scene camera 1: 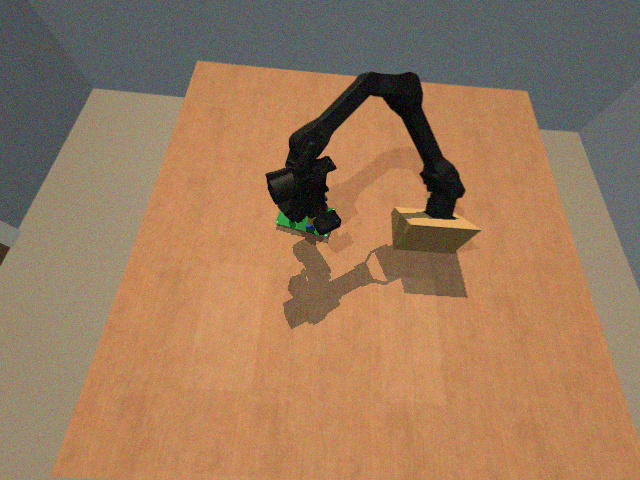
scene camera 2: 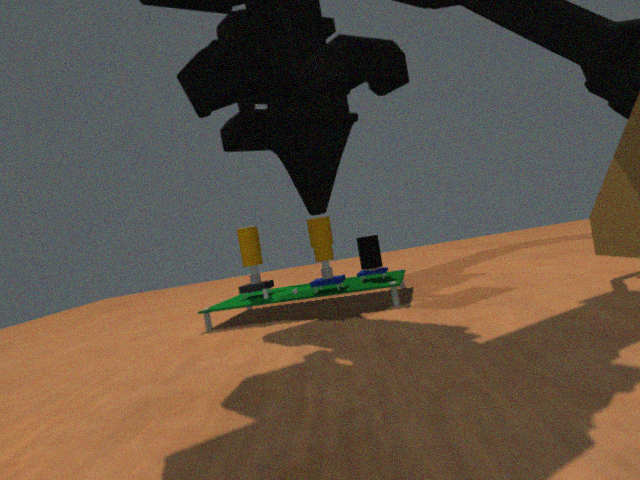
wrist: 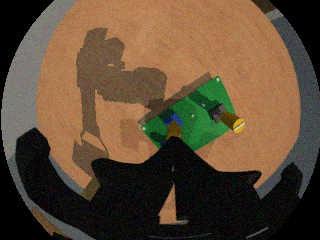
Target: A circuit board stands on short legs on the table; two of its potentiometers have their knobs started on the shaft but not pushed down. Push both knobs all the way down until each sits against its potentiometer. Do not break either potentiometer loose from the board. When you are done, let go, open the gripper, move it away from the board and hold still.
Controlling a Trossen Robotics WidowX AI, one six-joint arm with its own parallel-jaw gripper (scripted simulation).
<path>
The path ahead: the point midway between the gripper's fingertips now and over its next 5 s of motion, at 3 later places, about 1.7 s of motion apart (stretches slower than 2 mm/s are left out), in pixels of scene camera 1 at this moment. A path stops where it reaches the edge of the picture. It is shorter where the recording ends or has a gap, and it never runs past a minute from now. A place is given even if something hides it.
My gripper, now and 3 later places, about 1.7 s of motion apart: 311,216; 311,218; 302,207; 290,196
</path>
